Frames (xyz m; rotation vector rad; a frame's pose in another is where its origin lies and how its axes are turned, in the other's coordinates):
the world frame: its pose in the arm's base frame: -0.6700 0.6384 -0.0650 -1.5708 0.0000 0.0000
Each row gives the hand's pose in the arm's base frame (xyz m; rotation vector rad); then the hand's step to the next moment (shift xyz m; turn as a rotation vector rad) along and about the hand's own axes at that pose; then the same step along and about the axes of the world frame.
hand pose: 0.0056 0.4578 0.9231 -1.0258 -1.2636 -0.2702
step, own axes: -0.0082 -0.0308 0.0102 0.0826 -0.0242 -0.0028
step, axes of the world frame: -0.0303 -0.0073 -0.0122 0.0134 -0.0840 0.0134
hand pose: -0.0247 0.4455 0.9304 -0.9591 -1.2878 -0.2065
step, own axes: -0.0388 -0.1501 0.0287 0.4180 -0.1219 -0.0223
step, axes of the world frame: -0.1262 -0.0381 -0.0865 0.0739 -0.4251 0.0627
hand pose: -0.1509 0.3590 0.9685 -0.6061 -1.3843 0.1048
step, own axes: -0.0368 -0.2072 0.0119 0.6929 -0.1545 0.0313
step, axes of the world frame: -0.0760 -0.0632 -0.1861 0.0715 -0.6869 0.1672
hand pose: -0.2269 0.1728 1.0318 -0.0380 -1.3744 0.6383
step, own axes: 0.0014 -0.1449 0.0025 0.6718 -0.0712 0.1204
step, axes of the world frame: 0.0556 -0.0577 -0.1208 -0.0445 -0.6557 0.1972
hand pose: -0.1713 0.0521 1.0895 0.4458 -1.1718 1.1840
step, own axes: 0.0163 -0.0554 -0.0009 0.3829 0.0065 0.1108
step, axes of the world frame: 0.0480 -0.0296 -0.0125 -0.0865 -0.3769 0.0968
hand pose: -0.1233 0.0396 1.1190 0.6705 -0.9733 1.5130
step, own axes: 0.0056 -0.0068 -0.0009 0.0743 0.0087 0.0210
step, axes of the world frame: 0.0057 -0.0057 0.0036 -0.0240 -0.0713 0.0192
